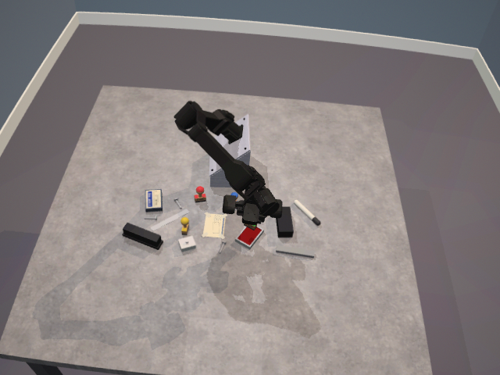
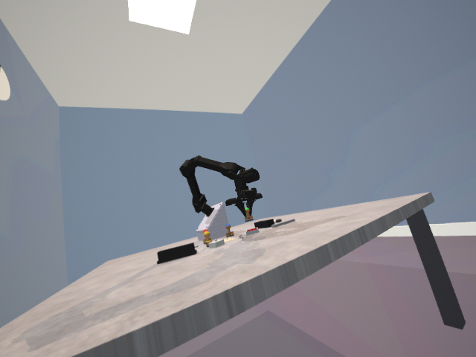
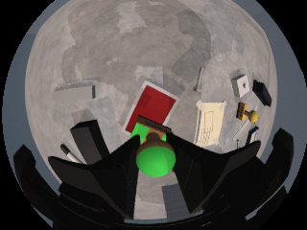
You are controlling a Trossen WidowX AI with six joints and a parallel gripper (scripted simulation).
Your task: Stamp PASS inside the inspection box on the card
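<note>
Now: gripper tip 30 mm past the cream card, 120 mm to the left of it and 80 mm above it. The rest, counted from my gripper tip: black box 60 mm behind, 120 mm to the left, 60 mm below; then red ink pad 80 mm below; then green-knobbed stamp right at my gripper tip.
</note>
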